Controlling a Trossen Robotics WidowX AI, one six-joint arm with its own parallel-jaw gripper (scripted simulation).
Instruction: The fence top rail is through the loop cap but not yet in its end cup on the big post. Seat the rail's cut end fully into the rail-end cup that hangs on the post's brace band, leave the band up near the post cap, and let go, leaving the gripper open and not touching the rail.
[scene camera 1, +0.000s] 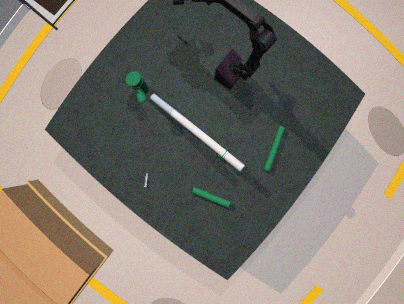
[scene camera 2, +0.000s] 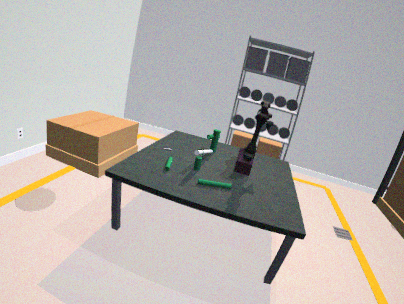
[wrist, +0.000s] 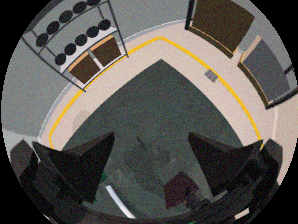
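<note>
My gripper (wrist: 152, 136): open, holding nothing. White top rail (scene camera 1: 166, 107): visible too.
</note>
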